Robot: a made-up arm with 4 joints.
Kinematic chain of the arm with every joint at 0, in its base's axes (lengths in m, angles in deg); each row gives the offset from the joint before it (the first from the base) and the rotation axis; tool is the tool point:
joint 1: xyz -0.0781 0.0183 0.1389 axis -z
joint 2: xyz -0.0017 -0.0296 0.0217 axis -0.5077 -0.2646 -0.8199
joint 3: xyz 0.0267 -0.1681 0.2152 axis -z
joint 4: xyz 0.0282 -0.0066 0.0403 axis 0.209 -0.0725 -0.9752
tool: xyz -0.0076 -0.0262 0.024
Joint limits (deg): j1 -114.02..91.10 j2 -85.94..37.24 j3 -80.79..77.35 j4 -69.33..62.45
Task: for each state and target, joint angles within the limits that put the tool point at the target. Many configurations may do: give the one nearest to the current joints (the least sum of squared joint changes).
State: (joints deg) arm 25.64 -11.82 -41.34 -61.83
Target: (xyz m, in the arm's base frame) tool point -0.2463 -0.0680 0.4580
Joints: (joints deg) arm 76.77 7.97 -28.90 -53.74
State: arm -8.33 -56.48 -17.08 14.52
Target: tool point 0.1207 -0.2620 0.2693
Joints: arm 22.72 -64.74 5.10 0.84
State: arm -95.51 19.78 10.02 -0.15
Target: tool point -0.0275 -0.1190 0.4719
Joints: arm -69.49 37.08 40.29 34.34
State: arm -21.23 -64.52 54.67 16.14
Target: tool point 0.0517 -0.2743 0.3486
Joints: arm 10.60 -36.81 49.06 -15.32
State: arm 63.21 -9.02 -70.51 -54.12
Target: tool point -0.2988 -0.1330 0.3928
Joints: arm 91.10 -22.82 -40.79 -18.69
